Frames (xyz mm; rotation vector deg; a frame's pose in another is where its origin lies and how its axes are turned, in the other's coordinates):
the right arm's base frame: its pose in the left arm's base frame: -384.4 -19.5 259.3 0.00 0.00 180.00
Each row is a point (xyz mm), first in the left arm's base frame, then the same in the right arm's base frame.
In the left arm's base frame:
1: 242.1 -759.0 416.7
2: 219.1 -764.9 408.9
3: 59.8 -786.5 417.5
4: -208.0 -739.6 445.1
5: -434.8 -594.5 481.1
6: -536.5 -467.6 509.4
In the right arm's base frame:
1: -626.5 739.5 157.4
2: -603.5 745.4 149.6
3: -444.2 767.0 158.2
4: -176.4 720.1 185.8
5: 50.4 575.0 221.8
6: 152.1 448.1 250.1

